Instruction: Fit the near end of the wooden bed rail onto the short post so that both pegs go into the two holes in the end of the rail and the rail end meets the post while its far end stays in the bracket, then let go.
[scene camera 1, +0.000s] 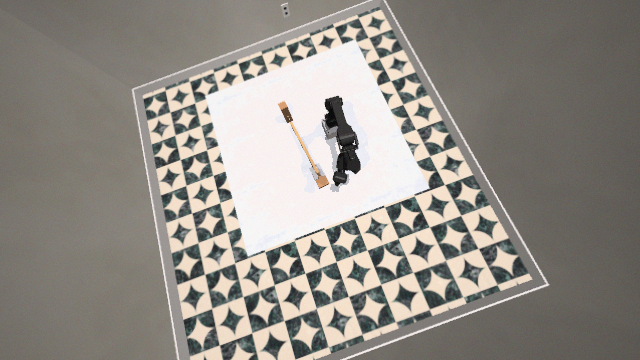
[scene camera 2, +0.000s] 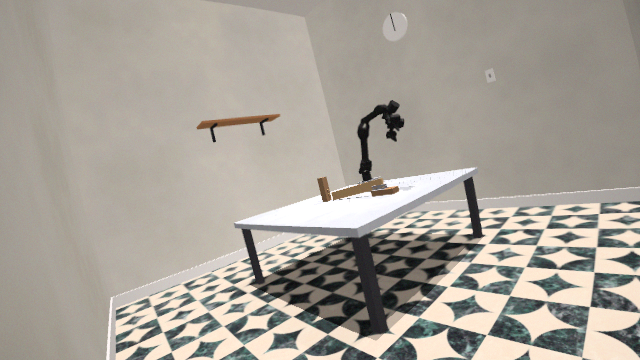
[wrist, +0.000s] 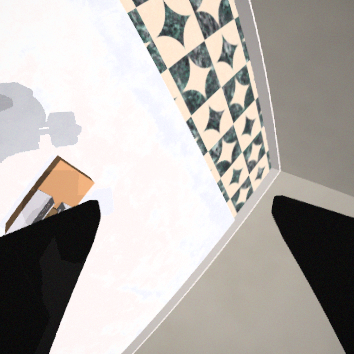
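Pixels of known places: gripper, between the fingertips: (scene camera 2: 397, 136) (wrist: 187, 206); arm's base, origin of its link: (scene camera 1: 331, 123) (scene camera 2: 367, 180).
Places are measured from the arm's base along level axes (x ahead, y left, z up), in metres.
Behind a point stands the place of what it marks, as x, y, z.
Observation:
The wooden rail (scene camera 1: 304, 147) @(0.237, 0.104, 0.003) (scene camera 2: 356, 189) @(0.246, 0.108, -0.024) runs between the upright short post (scene camera 1: 285, 112) @(0.279, -0.163, 0.053) (scene camera 2: 324, 189) @(0.297, -0.165, 0.012) and the grey bracket (scene camera 1: 317, 172) @(0.210, 0.305, 0.021) (scene camera 2: 379, 187) @(0.221, 0.295, -0.033) (wrist: 34, 206). The bracket is on a low wooden block (scene camera 1: 323, 182) @(0.195, 0.369, -0.044) (scene camera 2: 385, 191) @(0.242, 0.345, -0.057) (wrist: 72, 182) @(0.204, 0.370, -0.044). The rail's far end is at the bracket. In scene camera 2 a narrow gap shows between its near end and the post. The pegs and holes are too small to make out. My gripper (scene camera 1: 339, 180) @(0.124, 0.435, 0.253) (scene camera 2: 392, 136) @(0.124, 0.435, 0.253) (wrist: 187, 206) @(0.124, 0.435, 0.253) is open and empty, high above the table, beside the bracket end in scene camera 1.
The white table (scene camera 1: 260, 210) @(0.676, 0.400, -0.080) (scene camera 2: 310, 220) @(0.754, 0.238, -0.080) (wrist: 150, 250) @(0.544, 0.351, -0.080) carries the parts and the black arm (scene camera 1: 345, 135) @(0.054, 0.316, 0.487) (scene camera 2: 364, 142) @(0.030, 0.081, 0.278). The arm stands beside the rail in scene camera 1. A wooden shelf (scene camera 2: 239, 121) hangs on the wall.

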